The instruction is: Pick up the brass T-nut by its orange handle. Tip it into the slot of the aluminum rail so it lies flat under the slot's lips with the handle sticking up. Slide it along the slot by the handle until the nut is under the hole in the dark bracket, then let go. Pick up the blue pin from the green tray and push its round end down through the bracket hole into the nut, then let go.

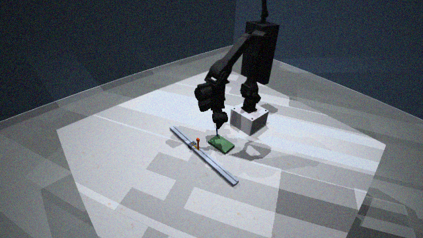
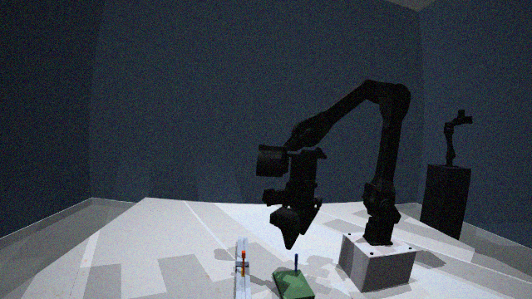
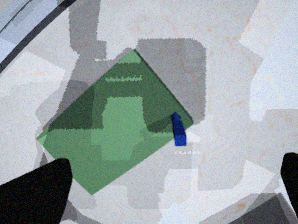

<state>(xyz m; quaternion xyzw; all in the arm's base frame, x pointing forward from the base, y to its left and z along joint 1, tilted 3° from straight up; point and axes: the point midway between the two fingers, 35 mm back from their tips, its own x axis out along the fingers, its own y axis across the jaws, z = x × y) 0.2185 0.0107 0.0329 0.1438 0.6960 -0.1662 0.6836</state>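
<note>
The blue pin is 1 cm behind my gripper tip and 7 cm below it. From my gripper tip the other things lie so: green tray 3 cm to the left, 9 cm below; brass T-nut 12 cm ahead, 1 cm to the left, 6 cm below; aluminum rail 13 cm ahead, 1 cm to the left, 9 cm below.
</note>
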